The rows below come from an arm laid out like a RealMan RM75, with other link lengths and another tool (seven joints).
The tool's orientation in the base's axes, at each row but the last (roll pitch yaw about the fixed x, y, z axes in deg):
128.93 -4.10 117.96
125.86 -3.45 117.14
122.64 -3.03 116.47
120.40 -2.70 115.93
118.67 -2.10 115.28
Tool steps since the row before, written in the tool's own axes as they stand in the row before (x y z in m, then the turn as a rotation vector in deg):
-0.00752 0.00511 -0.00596 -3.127 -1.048 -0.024
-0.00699 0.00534 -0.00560 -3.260 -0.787 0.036
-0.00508 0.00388 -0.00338 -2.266 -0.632 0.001
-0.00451 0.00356 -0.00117 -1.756 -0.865 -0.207
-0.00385 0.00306 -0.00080 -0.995 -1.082 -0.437
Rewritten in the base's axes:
0.00252 -0.00778 0.00716 0.837 -3.022 -1.022
0.00214 -0.00726 0.00717 1.082 -3.058 -0.854
0.00171 -0.00512 0.00481 0.692 -2.152 -0.652
0.00276 -0.00386 0.00345 0.200 -1.820 -0.723
0.00238 -0.00325 0.00293 -0.403 -1.260 -0.776

